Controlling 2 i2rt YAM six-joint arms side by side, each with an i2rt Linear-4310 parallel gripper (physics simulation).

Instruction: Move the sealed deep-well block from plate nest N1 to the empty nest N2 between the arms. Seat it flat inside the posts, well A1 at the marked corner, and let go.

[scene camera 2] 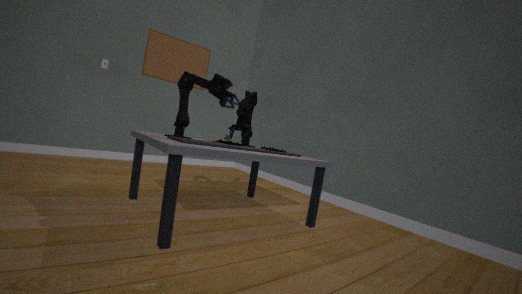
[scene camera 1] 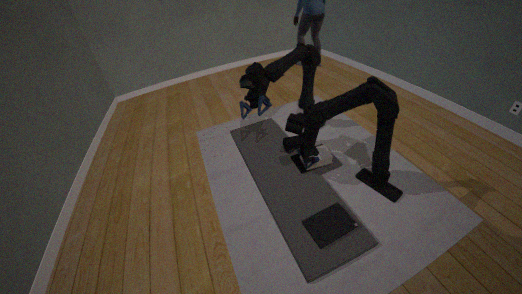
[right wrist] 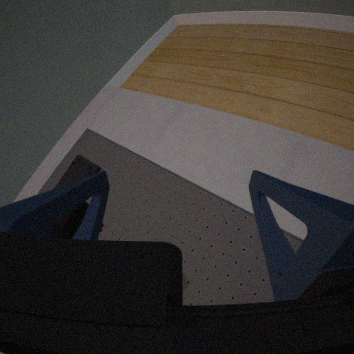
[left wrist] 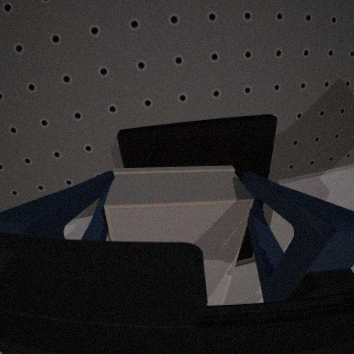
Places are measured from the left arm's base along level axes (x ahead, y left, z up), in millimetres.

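Where they show: left gripper, between the fingertips: [scene camera 2: 236, 140] [scene camera 1: 303, 161] [left wrist: 178, 178]; right gripper, between the fingertips: [scene camera 2: 237, 106] [scene camera 1: 250, 117] [right wrist: 178, 178]; left arm's base, origin of its link: [scene camera 1: 378, 185].
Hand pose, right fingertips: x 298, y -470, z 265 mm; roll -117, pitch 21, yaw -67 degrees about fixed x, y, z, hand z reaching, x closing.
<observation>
Each offset is from my right fingertips to the centre of the thing. Level surfaces: height alone.
The pale sealed deep-well block {dx -190, dy +202, dz -211 mm} [scene camera 1: 324, 157] [scene camera 2: 228, 136] [left wrist: 175, 220] is between the fingers of my left gripper [scene camera 1: 311, 161] [left wrist: 178, 178], which is shut on it. The block is over the dark nest N2 {dx -191, dy +170, dz -242 mm} [scene camera 1: 298, 161] [left wrist: 200, 142], low and close to it. The nest's far part shows beyond the block in the left wrist view. The block's underside, most of the posts and the marked corner are hidden, so I cannot tell whether it touches the nest. Nest N1 {dx +5, dy +459, dz -242 mm} [scene camera 1: 329, 226] is bare, with a small pale mark at one corner. My right gripper [scene camera 1: 252, 115] [right wrist: 178, 178] is open and empty, high above the board.
Both nests are on a grey perforated board {dz -252 mm} [scene camera 1: 270, 180] [left wrist: 165, 80] [right wrist: 165, 200] on the pale table [scene camera 1: 225, 200] [scene camera 2: 250, 156] [right wrist: 185, 125]. The right arm [scene camera 1: 287, 62] [scene camera 2: 183, 102] is raised beside the left arm [scene camera 1: 385, 130]. A person [scene camera 1: 311, 20] stands behind the table.
</observation>
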